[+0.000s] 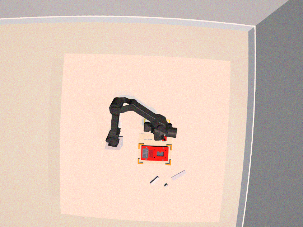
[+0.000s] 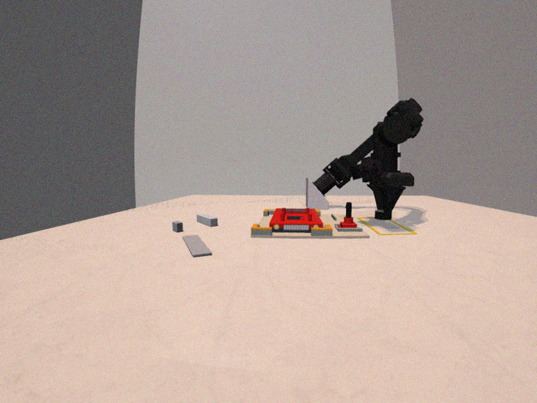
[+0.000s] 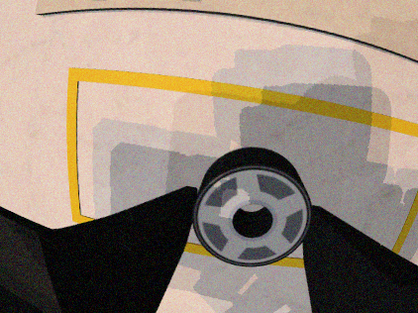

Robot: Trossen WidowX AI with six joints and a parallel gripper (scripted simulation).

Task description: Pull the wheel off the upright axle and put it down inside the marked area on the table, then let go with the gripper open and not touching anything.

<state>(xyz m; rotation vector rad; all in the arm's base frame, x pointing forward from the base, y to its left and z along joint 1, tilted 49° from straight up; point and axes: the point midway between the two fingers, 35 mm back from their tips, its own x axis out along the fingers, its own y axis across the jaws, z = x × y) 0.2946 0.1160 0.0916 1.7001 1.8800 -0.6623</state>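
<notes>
My gripper tip is right at the wheel. The rest, counted from my gripper tip: small cube: 110 mm ahead, 460 mm to the right, 10 mm below; then grey mount: 60 mm ahead, 100 mm to the right, 10 mm above; then flat strip: 210 mm ahead, 370 mm to the right, 20 mm below.
</notes>
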